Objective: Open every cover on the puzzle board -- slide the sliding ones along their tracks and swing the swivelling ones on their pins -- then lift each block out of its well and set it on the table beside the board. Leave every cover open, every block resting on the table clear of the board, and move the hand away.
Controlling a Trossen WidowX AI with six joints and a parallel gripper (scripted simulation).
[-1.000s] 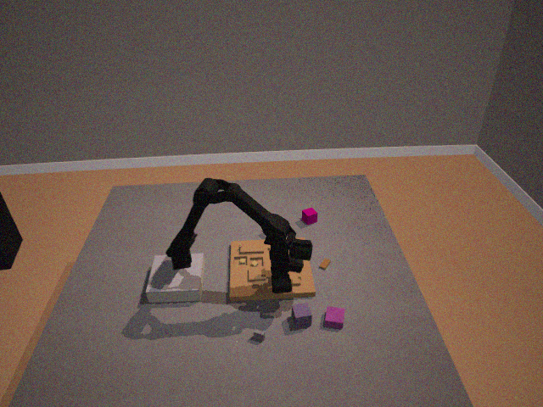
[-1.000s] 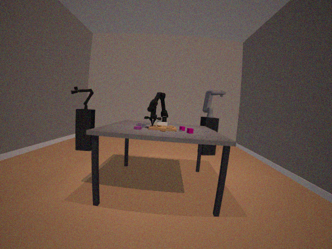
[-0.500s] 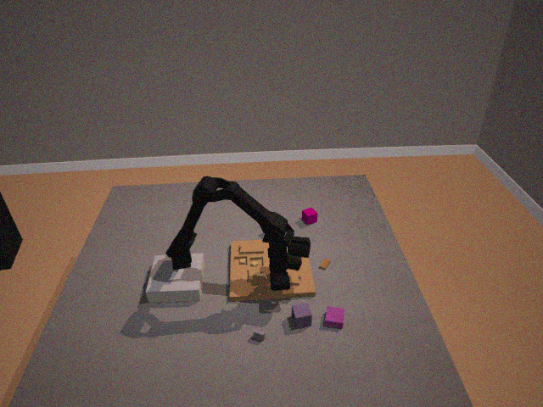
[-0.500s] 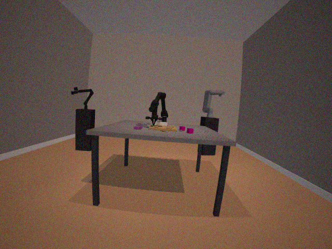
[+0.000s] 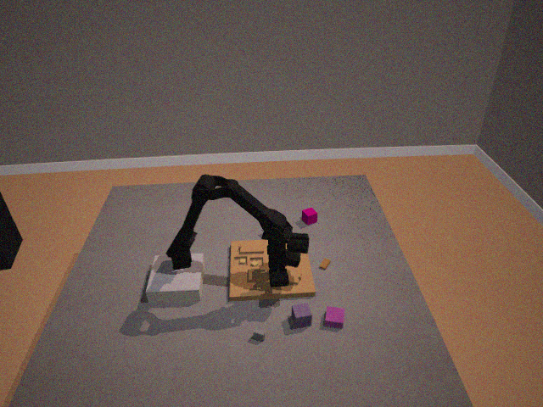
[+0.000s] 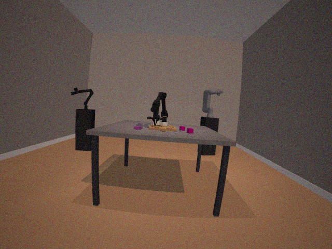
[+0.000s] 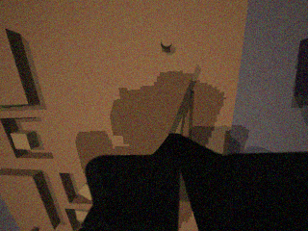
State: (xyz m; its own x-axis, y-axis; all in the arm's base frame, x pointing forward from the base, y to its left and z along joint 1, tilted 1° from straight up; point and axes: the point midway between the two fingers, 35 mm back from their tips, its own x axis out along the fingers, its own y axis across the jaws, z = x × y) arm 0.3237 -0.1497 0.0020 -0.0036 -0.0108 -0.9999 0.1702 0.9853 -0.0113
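The tan puzzle board lies 100 mm to the left of my gripper tip and 10 mm below it. Round my gripper tip: small tan piece: 200 mm ahead, 60 mm to the left, 20 mm below; small grey piece: 110 mm behind, 200 mm to the right, 10 mm below; purple block: 40 mm ahead, 170 mm to the right.
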